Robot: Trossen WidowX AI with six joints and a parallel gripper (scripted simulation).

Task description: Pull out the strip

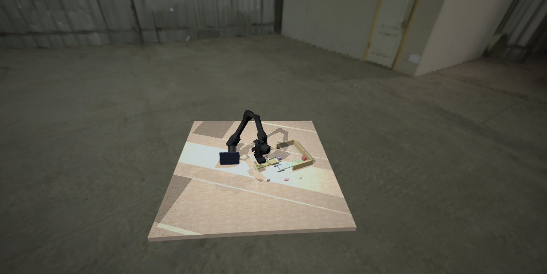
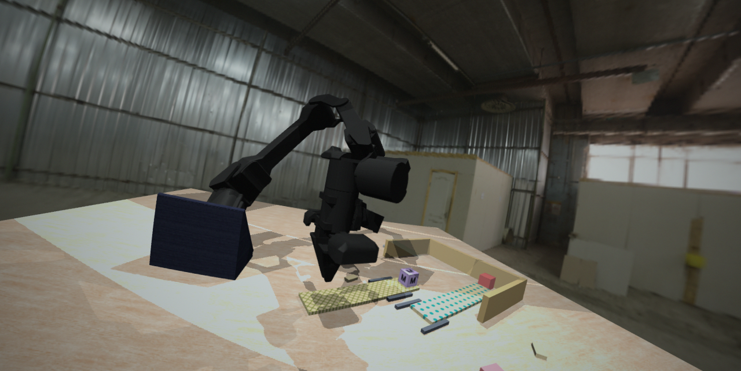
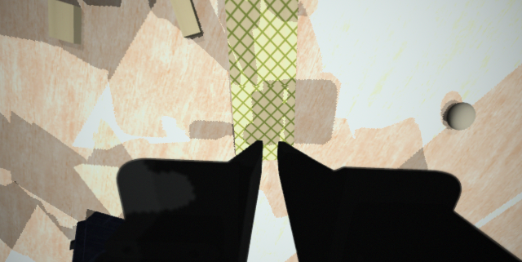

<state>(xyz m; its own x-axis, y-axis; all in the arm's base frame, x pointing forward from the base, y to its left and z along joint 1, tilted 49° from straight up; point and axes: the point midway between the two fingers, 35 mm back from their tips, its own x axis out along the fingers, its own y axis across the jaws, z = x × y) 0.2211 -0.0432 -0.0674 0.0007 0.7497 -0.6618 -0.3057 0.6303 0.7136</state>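
The labelled cube is 190 mm ahead of my gripper tip, 80 mm to the left of it and 20 mm below it. Round my gripper tip: red block (210 mm ahead, 160 mm to the right, 40 mm below); yellow chip (330 mm ahead, 140 mm to the right, 40 mm below).
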